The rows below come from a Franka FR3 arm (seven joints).
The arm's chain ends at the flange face. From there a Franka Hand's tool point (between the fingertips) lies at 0.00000 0.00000 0.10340 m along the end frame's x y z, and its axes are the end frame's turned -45 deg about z.
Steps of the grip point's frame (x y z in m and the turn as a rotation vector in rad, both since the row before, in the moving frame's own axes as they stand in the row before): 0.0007 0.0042 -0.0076 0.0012 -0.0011 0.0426; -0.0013 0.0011 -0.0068 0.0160 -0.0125 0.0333; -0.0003 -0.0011 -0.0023 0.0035 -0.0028 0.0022; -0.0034 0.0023 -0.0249 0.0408 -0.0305 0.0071; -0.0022 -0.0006 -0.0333 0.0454 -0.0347 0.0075; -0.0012 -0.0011 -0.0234 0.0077 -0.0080 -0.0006
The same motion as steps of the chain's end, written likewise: 0.0036 0.0025 -0.0076 0.0001 -0.0016 0.0426; 0.0019 0.0020 -0.0068 0.0025 -0.0202 0.0333; -0.0005 -0.0005 -0.0023 0.0005 -0.0045 0.0022; 0.0044 0.0048 -0.0248 0.0073 -0.0504 0.0071; 0.0039 0.0019 -0.0331 0.0076 -0.0566 0.0075; -0.0005 0.0000 -0.0234 -0.0002 -0.0111 -0.0006
